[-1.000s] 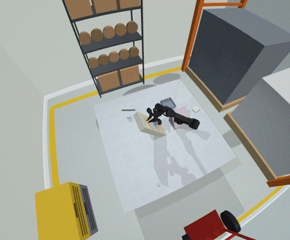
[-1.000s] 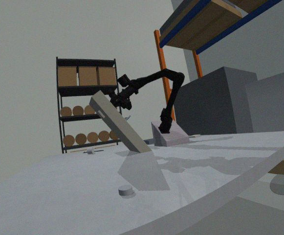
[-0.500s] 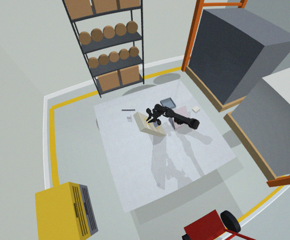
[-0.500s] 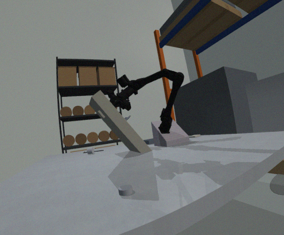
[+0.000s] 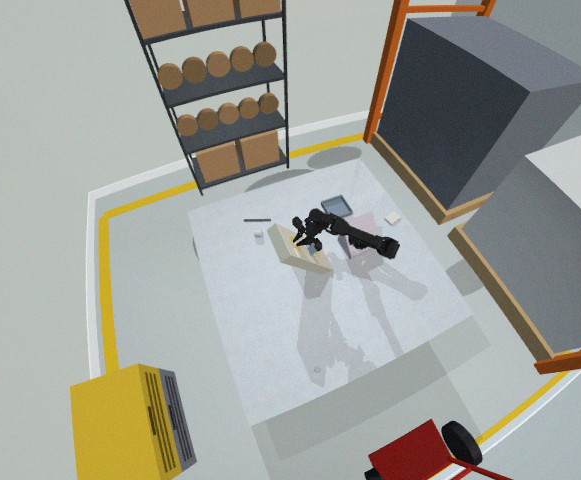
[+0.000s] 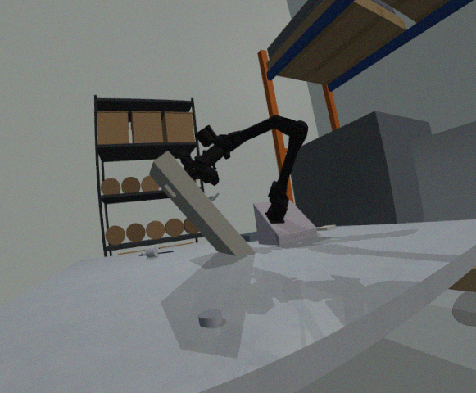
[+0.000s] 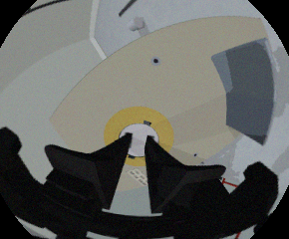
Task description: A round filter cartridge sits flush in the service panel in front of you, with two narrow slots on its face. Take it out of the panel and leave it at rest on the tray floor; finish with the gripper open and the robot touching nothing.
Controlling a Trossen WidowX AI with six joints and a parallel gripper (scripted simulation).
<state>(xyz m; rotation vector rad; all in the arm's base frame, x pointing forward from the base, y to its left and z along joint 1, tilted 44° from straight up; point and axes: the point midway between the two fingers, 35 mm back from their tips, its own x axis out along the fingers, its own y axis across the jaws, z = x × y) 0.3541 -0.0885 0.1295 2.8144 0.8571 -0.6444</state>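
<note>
My gripper tip is 1 cm short of the round filter cartridge and 1 cm above it. Round my gripper tip: white pad (71 cm behind, 13 cm to the right, 27 cm below); then tray (39 cm behind, 31 cm to the right, 27 cm below).
</note>
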